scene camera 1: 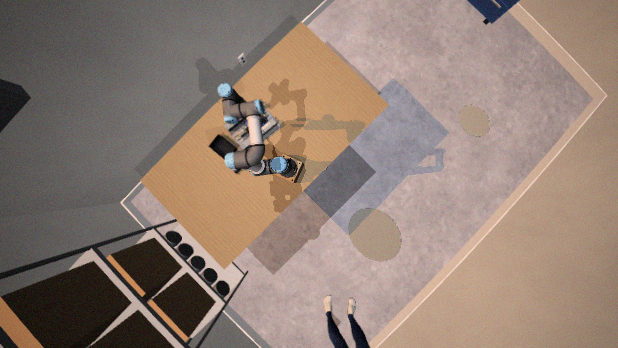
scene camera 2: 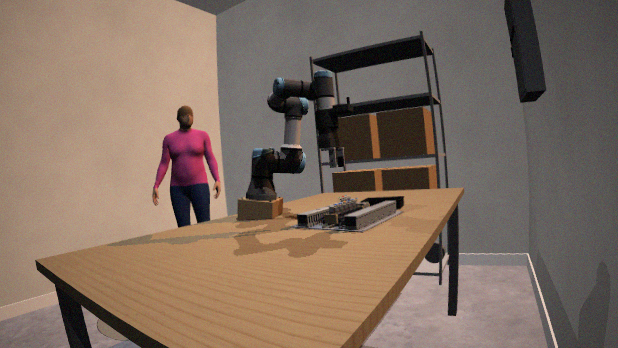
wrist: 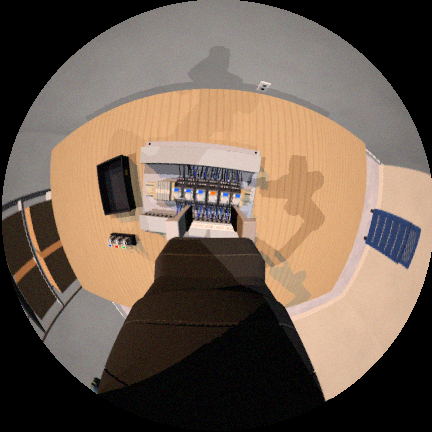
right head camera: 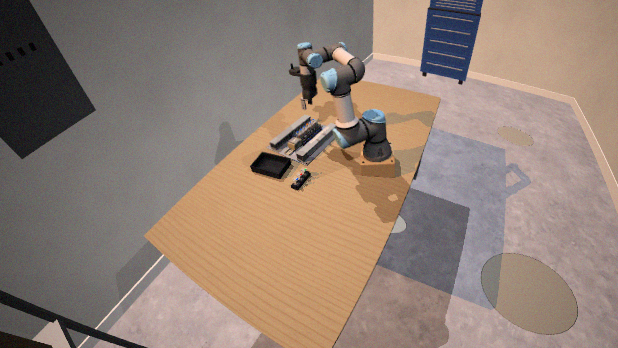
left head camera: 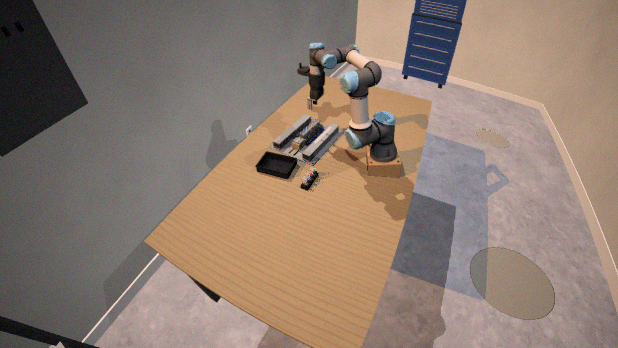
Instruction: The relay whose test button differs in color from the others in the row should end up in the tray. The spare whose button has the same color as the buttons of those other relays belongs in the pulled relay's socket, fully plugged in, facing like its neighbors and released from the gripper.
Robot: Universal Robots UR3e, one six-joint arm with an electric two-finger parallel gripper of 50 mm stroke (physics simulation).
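Frame: origin at the arm's base, x ahead, y left, z up, level; metres.
Where they show: gripper, fingertip midpoint: (scene camera 2: 337, 167) (wrist: 211, 213) (right head camera: 307, 106) (left head camera: 312, 106); arm's base at its link origin: (scene camera 1: 287, 168) (scene camera 2: 261, 198) (right head camera: 377, 152) (left head camera: 383, 153).
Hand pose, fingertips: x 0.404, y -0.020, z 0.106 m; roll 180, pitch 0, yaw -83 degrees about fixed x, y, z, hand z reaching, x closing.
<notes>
Things, the pixels of their top centre, and the offset from my fingertips.
- orange-button relay at its top centre: (wrist: 212, 196) 0.008 m ahead, 0.000 m left, 0.113 m down
- black holder at its top centre: (wrist: 115, 243) (left head camera: 309, 173) (right head camera: 299, 173) 0.173 m back, 0.292 m left, 0.134 m down
- black tray at its top centre: (wrist: 110, 186) (scene camera 2: 382, 198) (left head camera: 276, 162) (right head camera: 270, 162) (scene camera 1: 221, 147) 0.006 m ahead, 0.301 m left, 0.148 m down
In the wrist view an orange-button relay (wrist: 213, 193) stands in a row of relays with blue buttons, two of them to its right. The row sits on the panel between two grey ducts. Three spares stand in a black holder (wrist: 131, 239) (left head camera: 309, 179) (right head camera: 300, 180): blue (wrist: 110, 245), red (wrist: 117, 246) and green (wrist: 124, 247). The black tray (wrist: 129, 187) (left head camera: 276, 173) (right head camera: 270, 173) looks empty. My gripper (wrist: 211, 213) (left head camera: 312, 103) (right head camera: 306, 103) (scene camera 2: 336, 157) is open and empty, well above the table; in the wrist view its fingers overlap the panel's near duct. Arm links hide it in scene camera 1.
Grey wiring ducts (wrist: 200, 155) (left head camera: 320, 142) flank the relay row, with blue wires on both sides of it. Beige terminal blocks (wrist: 164, 190) stand at the row's left end. The robot's base block (left head camera: 384, 166) is at the table edge. A person (scene camera 2: 186, 157) stands beyond the table.
</notes>
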